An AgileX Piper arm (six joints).
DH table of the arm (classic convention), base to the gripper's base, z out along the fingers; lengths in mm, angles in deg. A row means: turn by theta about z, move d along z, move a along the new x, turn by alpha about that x. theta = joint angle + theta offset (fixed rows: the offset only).
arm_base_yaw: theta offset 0  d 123  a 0  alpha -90
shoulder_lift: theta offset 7.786  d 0  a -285  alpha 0
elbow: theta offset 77.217  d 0  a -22  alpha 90
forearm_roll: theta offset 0  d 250.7  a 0  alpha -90
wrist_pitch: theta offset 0  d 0  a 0  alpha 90
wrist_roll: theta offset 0  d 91  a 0  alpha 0
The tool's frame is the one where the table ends.
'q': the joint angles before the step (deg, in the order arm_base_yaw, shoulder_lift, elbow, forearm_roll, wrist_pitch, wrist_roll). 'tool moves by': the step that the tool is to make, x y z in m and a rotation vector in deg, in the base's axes. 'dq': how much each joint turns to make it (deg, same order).
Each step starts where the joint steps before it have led.
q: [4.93, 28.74, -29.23, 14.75, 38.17, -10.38]
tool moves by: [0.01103, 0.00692, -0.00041, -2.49, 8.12, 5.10]
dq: [1.73, 5.94, -3.12, 0.78, 6.22, -2.91]
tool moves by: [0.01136, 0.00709, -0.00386, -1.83, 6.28, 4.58]
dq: [1.74, 5.40, -1.91, 0.90, 3.64, -2.67]
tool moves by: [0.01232, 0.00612, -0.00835, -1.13, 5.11, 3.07]
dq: [1.20, 5.15, -0.73, 0.94, 1.30, -2.05]
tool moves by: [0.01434, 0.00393, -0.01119, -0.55, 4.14, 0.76]
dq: [0.36, 5.23, -0.15, 0.69, -0.73, -0.89]
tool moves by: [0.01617, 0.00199, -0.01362, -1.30, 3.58, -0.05]
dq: [0.04, 5.67, -0.13, -0.33, -1.77, -0.44]
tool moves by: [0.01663, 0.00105, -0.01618, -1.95, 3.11, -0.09]
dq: [0.05, 5.98, -0.12, -1.09, -2.52, -0.25]
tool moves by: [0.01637, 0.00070, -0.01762, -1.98, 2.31, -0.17]
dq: [0.05, 6.02, -0.14, -1.22, -3.36, -0.13]
